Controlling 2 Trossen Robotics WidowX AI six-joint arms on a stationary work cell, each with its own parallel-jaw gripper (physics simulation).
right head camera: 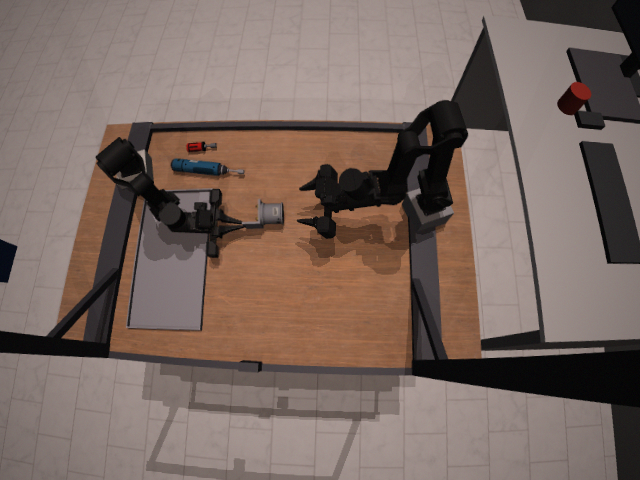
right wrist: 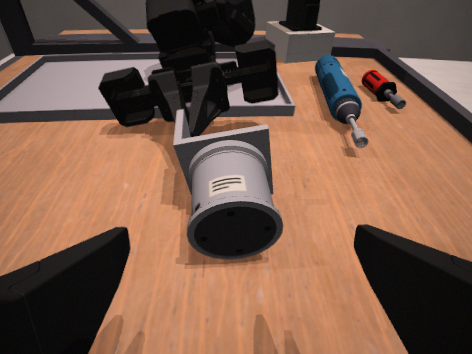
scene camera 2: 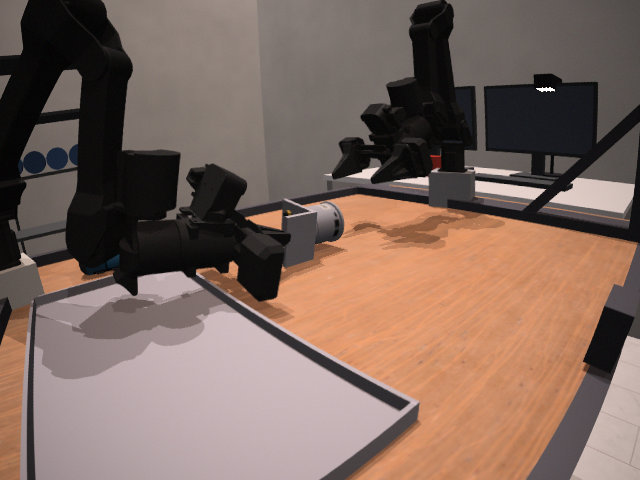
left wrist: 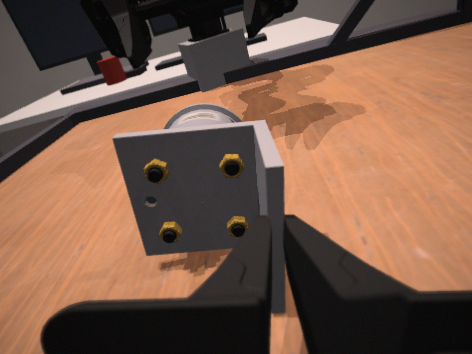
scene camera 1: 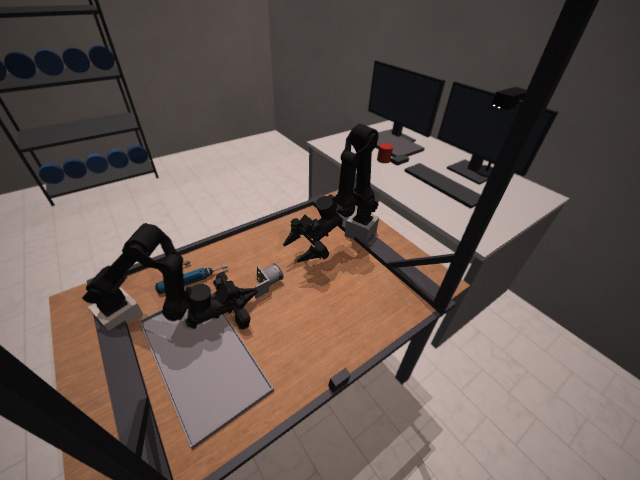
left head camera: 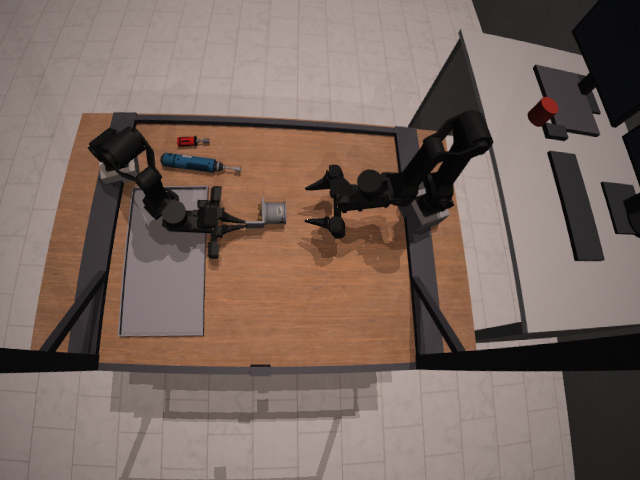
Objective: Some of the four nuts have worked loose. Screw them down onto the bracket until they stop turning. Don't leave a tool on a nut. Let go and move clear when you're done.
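Where they show: left gripper, fingertip midpoint: (right head camera: 245,224) (right wrist: 187,137) (scene camera 2: 288,236) (left wrist: 275,226) (scene camera 1: 256,290) (left head camera: 247,224); right gripper, fingertip midpoint: (right head camera: 298,205) (right wrist: 243,237) (scene camera 2: 351,178) (left wrist: 189,48) (scene camera 1: 290,253) (left head camera: 305,204); left arm's base, link origin: (right head camera: 130,166) (right wrist: 299,26) (scene camera 1: 112,305); right arm's base, link origin: (right head camera: 430,202) (scene camera 2: 453,170) (left wrist: 208,36) (scene camera 1: 363,218) (left head camera: 428,204).
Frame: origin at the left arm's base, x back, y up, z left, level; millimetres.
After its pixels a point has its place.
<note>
The grey bracket (left wrist: 200,195) {x -364, y -11, z -269 mm} (scene camera 2: 299,240) {x -334, y -18, z -296 mm} is fixed to the round grey housing (left head camera: 273,212) {x -392, y 14, z -285 mm} (right wrist: 227,175) {x -403, y 15, z -281 mm}. In the left wrist view four brass nuts sit on its dark studs: upper left nut (left wrist: 156,171) {x -360, y 11, z -254 mm}, upper right nut (left wrist: 232,165) {x -351, y 5, z -287 mm}, lower left nut (left wrist: 170,232) {x -361, y -24, z -248 mm} and lower right nut (left wrist: 237,226) {x -353, y -29, z -280 mm}. How tight each is cannot be told. My left gripper (left wrist: 275,226) {x -318, y -8, z -291 mm} (left head camera: 245,223) {x -318, y -8, z -291 mm} is shut on the bracket's side flange. My right gripper (left head camera: 306,204) {x -474, y 46, z -298 mm} (scene camera 2: 353,179) {x -474, y 46, z -298 mm} is open and empty, apart from the housing's far end. The blue driver (left head camera: 191,162) {x -209, y -14, z -59 mm} (right wrist: 336,85) {x -239, y -15, z -76 mm} and red driver (left head camera: 187,141) {x -209, y -26, z 24 mm} (right wrist: 377,82) {x -217, y -29, z 19 mm} lie on the table.
A shallow grey tray (left head camera: 162,310) {x -43, y -49, z -448 mm} (scene camera 2: 170,413) {x -45, y -49, z -401 mm} lies under and beside the left arm. Dark frame rails (left head camera: 258,121) {x -436, y -33, z 47 mm} edge the table. A white desk (scene camera 1: 537,206) with monitors and a red cup (scene camera 1: 385,153) stands beyond the right arm.
</note>
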